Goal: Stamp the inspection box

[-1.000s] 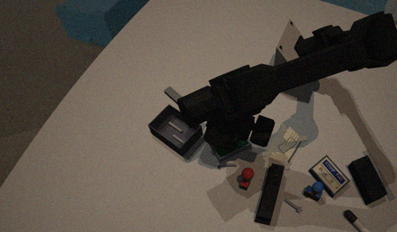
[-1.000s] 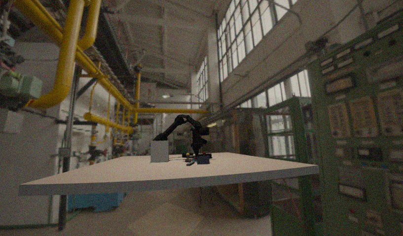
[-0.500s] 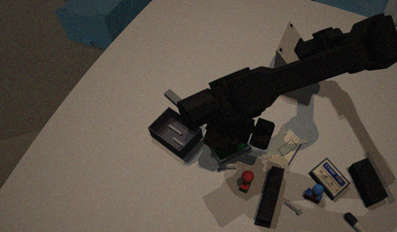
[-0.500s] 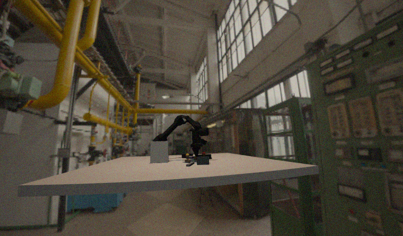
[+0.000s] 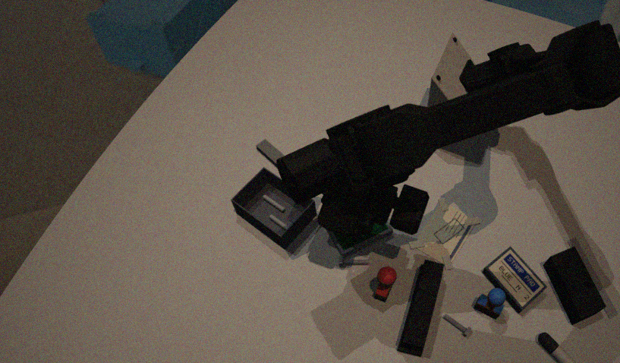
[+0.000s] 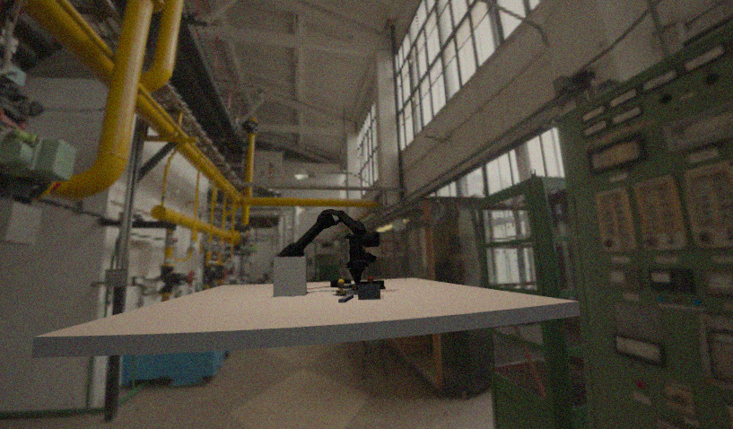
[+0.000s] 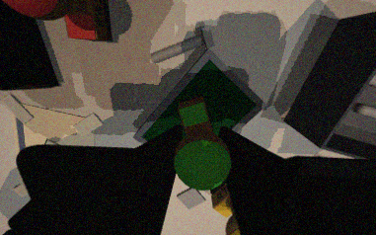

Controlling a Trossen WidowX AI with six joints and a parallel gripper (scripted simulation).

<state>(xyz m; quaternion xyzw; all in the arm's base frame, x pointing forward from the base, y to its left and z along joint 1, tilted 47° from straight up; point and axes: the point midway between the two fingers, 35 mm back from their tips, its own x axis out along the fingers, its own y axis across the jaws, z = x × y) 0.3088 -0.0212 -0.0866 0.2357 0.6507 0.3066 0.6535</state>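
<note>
Right now the green-knobbed stamp is right at my gripper tip. Round my gripper tip: red-knobbed stamp 7 cm ahead, 8 cm to the left, 2 cm below; yellow-knobbed stamp 7 cm behind, 4 cm to the right, 2 cm below; green ink pad 3 cm below.
</note>
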